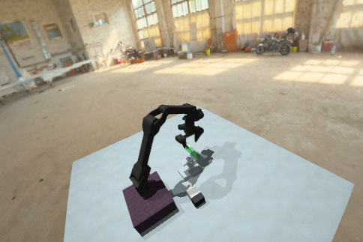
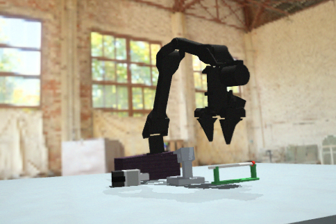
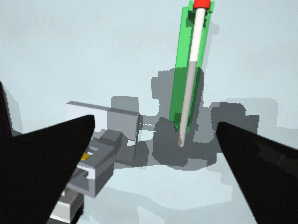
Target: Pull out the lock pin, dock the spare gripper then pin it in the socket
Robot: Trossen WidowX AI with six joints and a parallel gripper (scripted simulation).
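Now: gripper tip 20 cm to the left of the spare gripper, 19 cm past it and 9 cm above it. The rest, counted from my gripper tip: green rack (9 cm below, 3 cm to the left, 3 cm ahead); grey mount (9 cm behind, 6 cm to the right, 6 cm below).
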